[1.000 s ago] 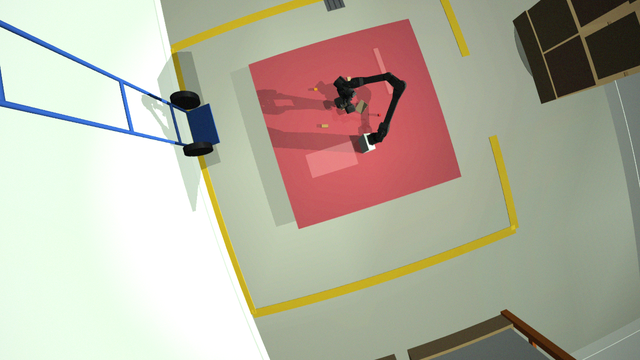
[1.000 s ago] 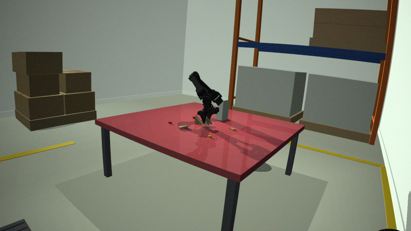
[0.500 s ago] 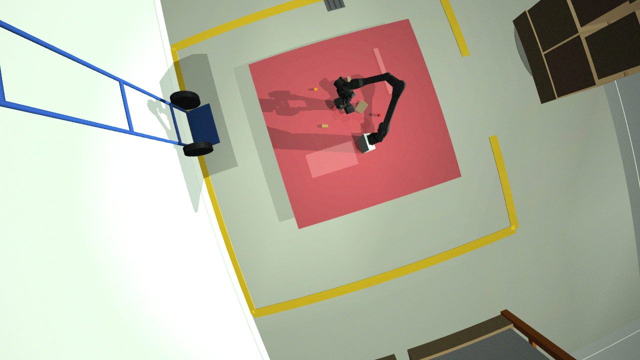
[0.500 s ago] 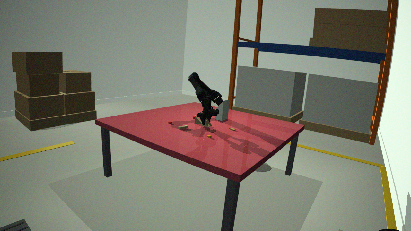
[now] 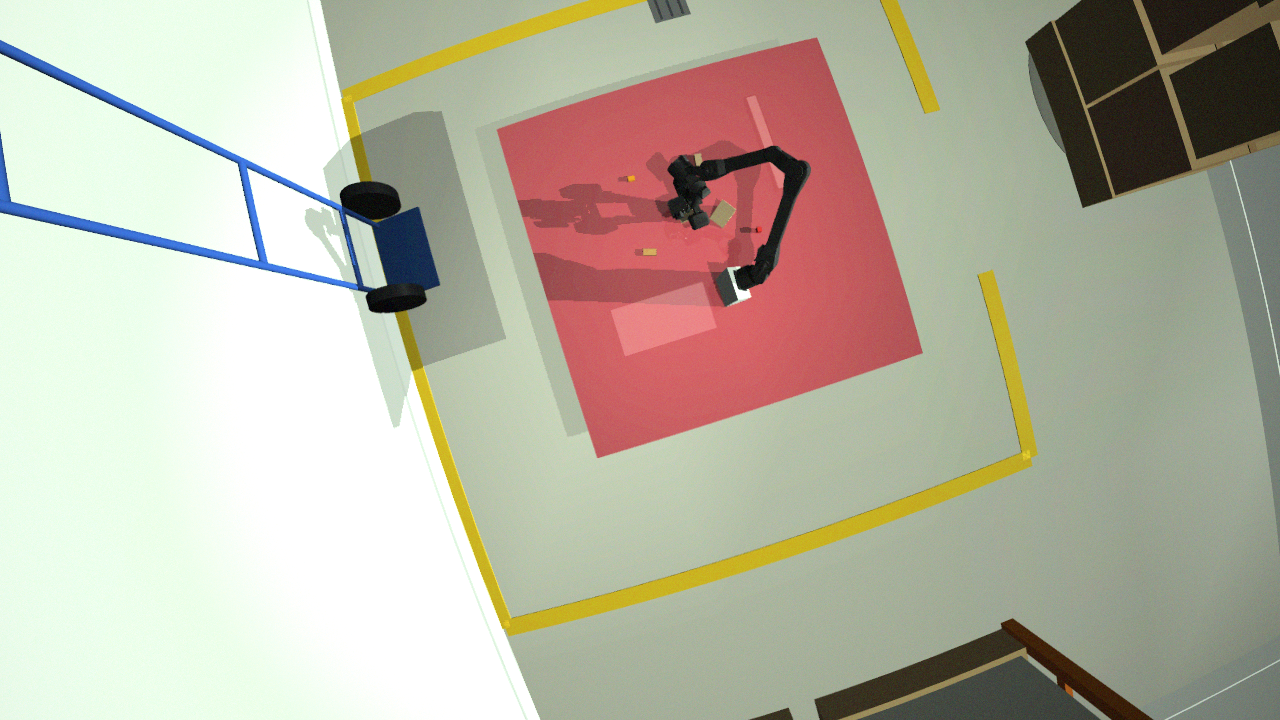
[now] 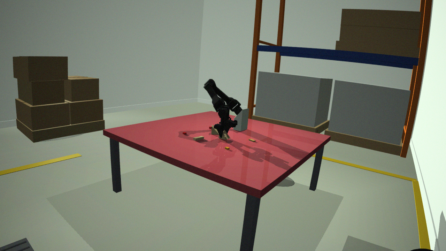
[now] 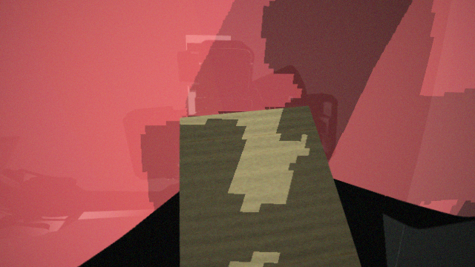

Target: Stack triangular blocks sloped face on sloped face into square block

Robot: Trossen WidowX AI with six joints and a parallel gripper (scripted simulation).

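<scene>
Right now the brown piece is 170 mm to the left of my gripper tip and 110 mm behind it. The rest, counted from my gripper tip: orange piece: 170 mm to the left, 170 mm ahead; then tan bar: 170 mm ahead, 80 mm to the right; then small red cube: 240 mm to the right, 120 mm behind.
</scene>
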